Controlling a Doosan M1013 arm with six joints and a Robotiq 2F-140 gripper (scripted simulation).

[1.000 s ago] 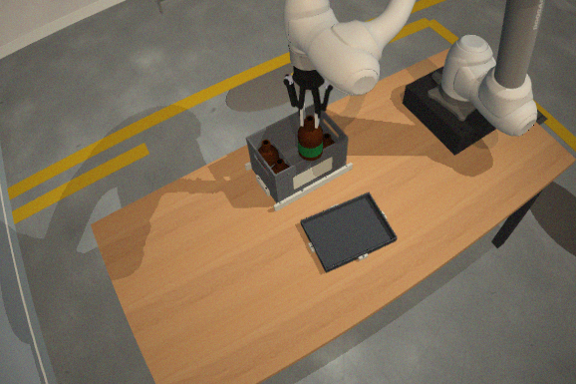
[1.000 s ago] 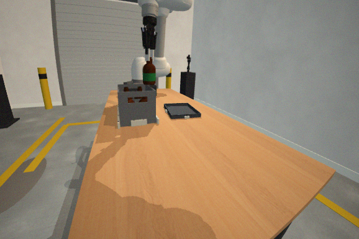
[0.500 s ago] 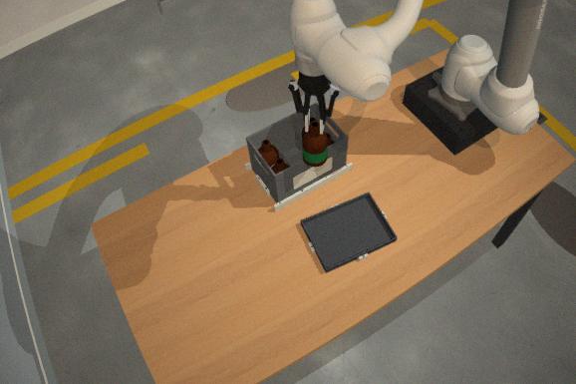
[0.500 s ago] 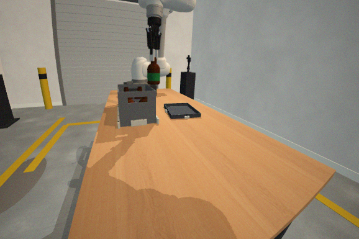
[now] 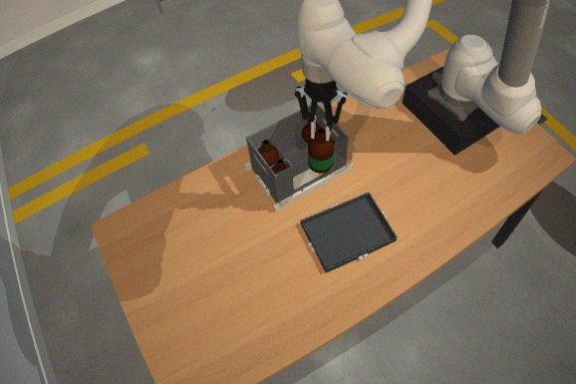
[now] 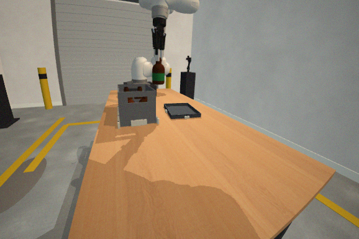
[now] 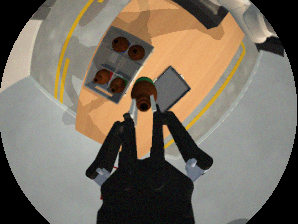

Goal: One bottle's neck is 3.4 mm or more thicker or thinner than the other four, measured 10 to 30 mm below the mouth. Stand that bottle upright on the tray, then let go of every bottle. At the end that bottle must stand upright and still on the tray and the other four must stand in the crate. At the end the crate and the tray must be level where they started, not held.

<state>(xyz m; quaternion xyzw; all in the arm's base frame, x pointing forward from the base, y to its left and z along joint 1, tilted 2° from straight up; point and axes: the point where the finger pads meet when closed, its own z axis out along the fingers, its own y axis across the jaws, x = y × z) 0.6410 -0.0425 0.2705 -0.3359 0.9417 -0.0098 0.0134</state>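
Right now my hand is 9 cm above the glass bottle. The rest, counted from my hand: dark tray (1 cm ahead, 16 cm to the left, 34 cm below); then grey crate (2 cm behind, 14 cm to the right, 27 cm below).
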